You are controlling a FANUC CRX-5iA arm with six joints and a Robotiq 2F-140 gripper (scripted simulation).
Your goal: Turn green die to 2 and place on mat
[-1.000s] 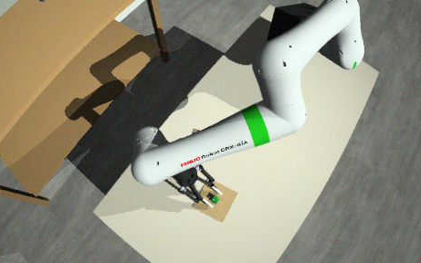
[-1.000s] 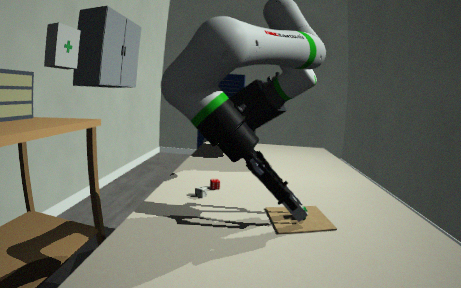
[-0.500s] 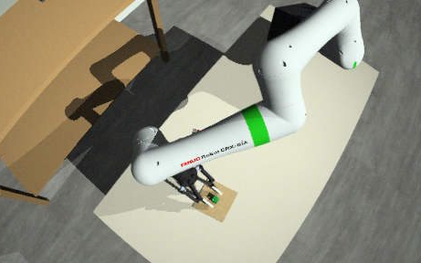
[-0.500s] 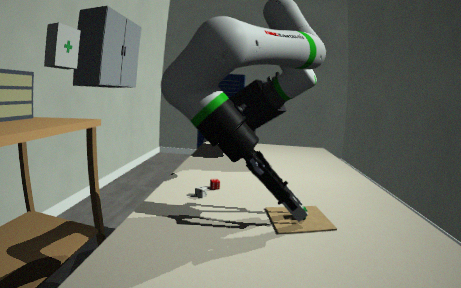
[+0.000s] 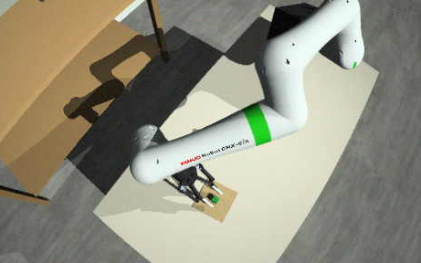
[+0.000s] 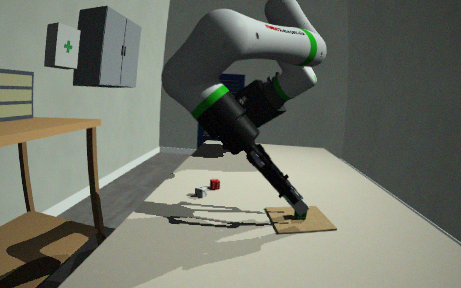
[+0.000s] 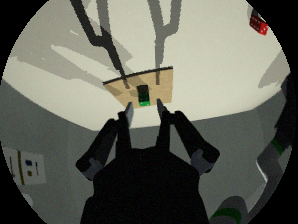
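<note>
Now: the green die 20 mm to the left of my hand and 40 mm below it. From my hand the other things lie so: red die 160 mm behind, 230 mm to the right, 40 mm below; mat 20 mm to the left, 50 mm below; grey die 80 mm behind, 250 mm to the right, 40 mm below.
</note>
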